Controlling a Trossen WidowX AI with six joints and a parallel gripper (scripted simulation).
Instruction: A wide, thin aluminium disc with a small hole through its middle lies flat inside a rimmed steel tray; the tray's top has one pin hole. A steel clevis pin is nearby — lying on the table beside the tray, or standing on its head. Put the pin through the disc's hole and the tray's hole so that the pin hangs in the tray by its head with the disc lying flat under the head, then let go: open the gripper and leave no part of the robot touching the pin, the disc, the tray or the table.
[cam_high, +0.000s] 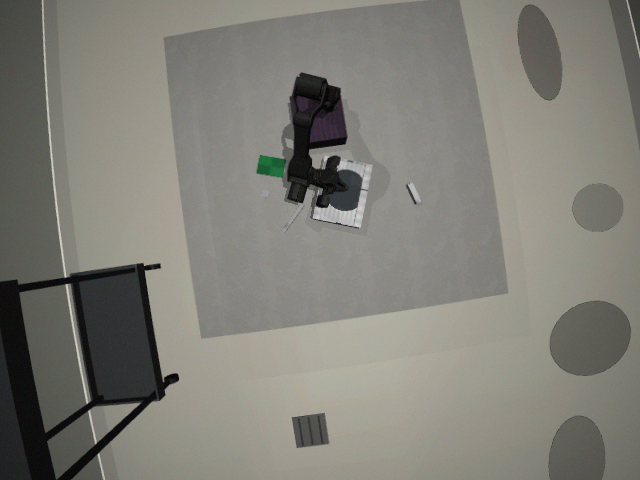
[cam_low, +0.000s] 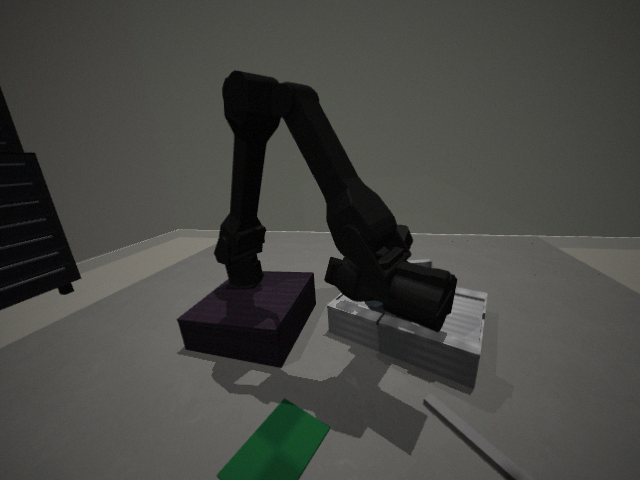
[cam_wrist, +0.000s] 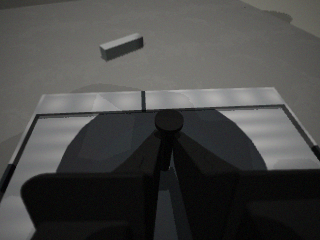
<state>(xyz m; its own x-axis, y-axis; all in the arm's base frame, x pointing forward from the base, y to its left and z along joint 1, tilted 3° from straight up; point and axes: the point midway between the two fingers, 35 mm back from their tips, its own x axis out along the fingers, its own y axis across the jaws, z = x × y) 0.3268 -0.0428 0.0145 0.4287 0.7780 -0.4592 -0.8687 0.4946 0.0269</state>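
Right now my gripper tip is 20 mm to the left of the rimmed steel tray and 40 mm above it. From my gripper tip the other things lie so: dark aluminium disc: 30 mm below; then green flat patch: 180 mm behind, 260 mm to the right, 90 mm below; then steel clevis pin: 10 mm below.
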